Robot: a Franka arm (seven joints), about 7 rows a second.
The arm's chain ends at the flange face. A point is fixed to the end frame.
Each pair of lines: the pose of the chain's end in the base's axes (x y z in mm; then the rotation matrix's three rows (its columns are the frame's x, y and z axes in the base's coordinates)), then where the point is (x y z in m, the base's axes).
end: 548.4 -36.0 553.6; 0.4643 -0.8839 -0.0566; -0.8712 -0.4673 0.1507; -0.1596 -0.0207 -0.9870
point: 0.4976 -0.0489 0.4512
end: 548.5 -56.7 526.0; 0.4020 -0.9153 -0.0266; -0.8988 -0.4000 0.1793; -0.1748 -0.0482 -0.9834
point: 0.4989 -0.0632 0.4224
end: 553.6 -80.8 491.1; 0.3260 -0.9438 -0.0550; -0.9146 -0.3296 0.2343; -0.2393 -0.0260 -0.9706
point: 0.4993 -0.0780 0.3898
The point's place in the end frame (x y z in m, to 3 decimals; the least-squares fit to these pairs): 0.004 0.053 0.102
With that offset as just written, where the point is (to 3 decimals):
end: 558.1 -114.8 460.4; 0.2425 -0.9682 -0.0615; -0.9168 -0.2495 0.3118; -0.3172 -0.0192 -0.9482
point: 0.501 -0.100 0.361
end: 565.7 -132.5 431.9; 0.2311 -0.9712 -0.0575; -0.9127 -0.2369 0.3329; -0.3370 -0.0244 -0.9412
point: 0.509 -0.115 0.333
